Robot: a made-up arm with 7 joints.
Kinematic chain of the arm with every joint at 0, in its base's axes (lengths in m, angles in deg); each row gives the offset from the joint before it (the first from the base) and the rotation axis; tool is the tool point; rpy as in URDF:
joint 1: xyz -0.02 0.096 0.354 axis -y
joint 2: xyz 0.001 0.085 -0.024 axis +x
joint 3: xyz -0.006 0 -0.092 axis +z
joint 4: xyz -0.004 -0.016 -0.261 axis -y
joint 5: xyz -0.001 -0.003 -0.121 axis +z
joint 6: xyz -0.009 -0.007 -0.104 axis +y
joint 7: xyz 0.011 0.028 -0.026 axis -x
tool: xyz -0.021 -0.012 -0.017 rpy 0 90 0
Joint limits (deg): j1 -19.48..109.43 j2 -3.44..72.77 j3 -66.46..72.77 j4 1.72..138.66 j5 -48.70..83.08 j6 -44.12..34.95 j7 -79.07..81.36
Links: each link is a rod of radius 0.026 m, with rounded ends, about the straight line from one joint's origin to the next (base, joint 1, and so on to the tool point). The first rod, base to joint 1, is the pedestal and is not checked.
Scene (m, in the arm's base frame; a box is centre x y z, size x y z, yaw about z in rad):
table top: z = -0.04
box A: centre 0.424 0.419 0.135 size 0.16 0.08 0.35 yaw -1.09
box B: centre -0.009 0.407 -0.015 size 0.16 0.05 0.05 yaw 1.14
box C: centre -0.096 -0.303 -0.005 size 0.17 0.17 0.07 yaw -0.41
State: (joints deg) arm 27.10 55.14 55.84 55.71 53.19 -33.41 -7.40
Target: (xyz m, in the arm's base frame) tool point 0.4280 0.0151 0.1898
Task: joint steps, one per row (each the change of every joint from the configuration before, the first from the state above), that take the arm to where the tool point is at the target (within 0.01 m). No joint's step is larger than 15 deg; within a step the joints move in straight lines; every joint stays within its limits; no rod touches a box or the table.
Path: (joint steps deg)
1: -4.23 2.42 -12.39 11.21 -6.74 -2.14 3.95
2: -4.23 2.42 -12.38 11.21 -6.74 -2.14 3.94
3: -4.24 2.42 -12.39 11.21 -6.74 -2.15 3.95
4: -4.23 2.42 -12.39 11.21 -6.74 -2.14 3.94
5: -4.23 2.42 -12.38 11.21 -6.75 -2.14 3.95
6: 7.50 -14.14 -4.72 -6.45 7.35 4.52 -3.22
7: 7.50 -14.13 -4.71 -6.44 7.34 4.51 -3.22
8: 7.49 -14.14 -4.72 -6.45 7.34 4.52 -3.22
9: 7.50 -14.13 -4.72 -6.45 7.34 4.52 -3.22
10: 7.50 -14.14 -4.71 -6.44 7.34 4.51 -3.22

